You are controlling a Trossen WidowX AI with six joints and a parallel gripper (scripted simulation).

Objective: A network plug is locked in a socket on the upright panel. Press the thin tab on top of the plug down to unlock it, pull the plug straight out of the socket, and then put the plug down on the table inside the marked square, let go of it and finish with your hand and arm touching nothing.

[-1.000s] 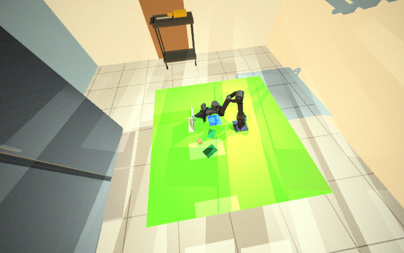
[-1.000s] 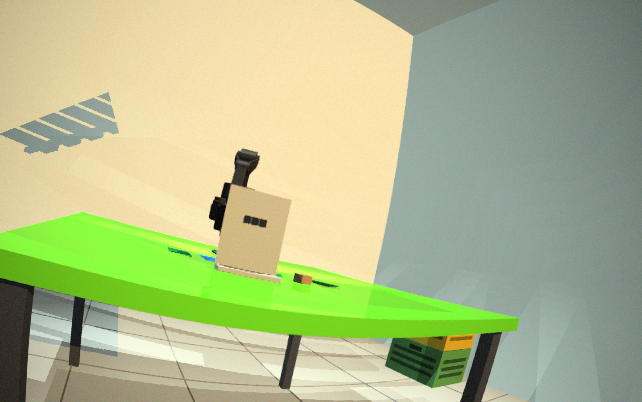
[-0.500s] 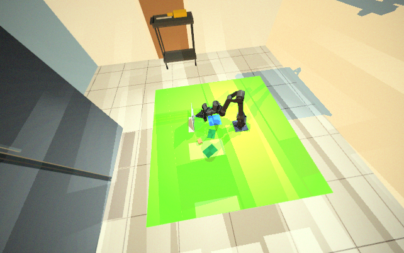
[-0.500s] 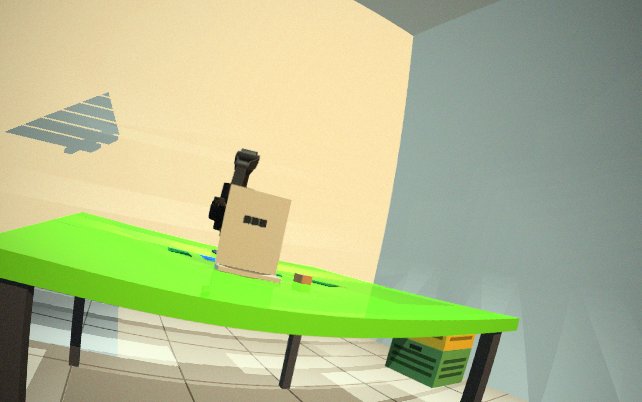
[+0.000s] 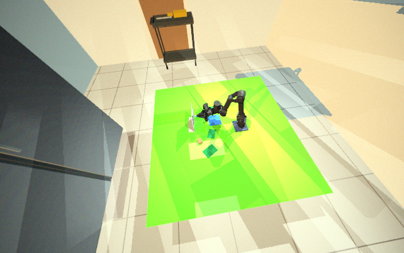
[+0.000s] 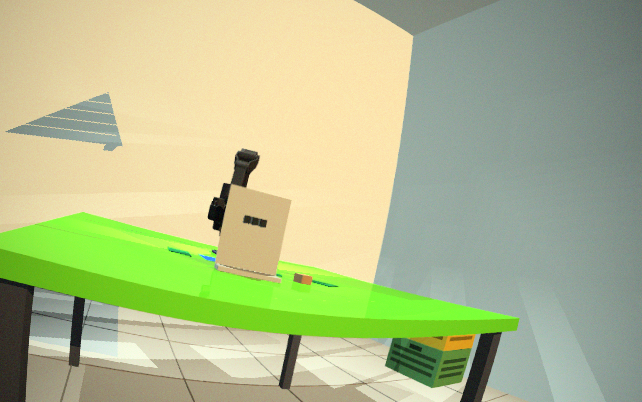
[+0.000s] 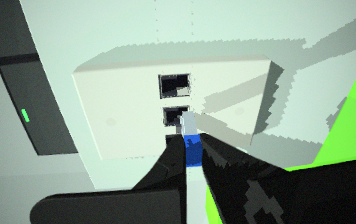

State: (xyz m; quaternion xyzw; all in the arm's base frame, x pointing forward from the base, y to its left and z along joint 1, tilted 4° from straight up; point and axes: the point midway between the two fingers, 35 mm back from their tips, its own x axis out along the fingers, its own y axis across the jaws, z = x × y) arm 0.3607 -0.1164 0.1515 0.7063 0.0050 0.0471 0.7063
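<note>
Now: the pale upright panel 4 cm below my gripper tip, 4 cm ahead of it and 1 cm to the right of it. From my gripper tip the other things lie so: blue network plug (right at my gripper tip); then blue marked square (17 cm behind, 14 cm below).
</note>
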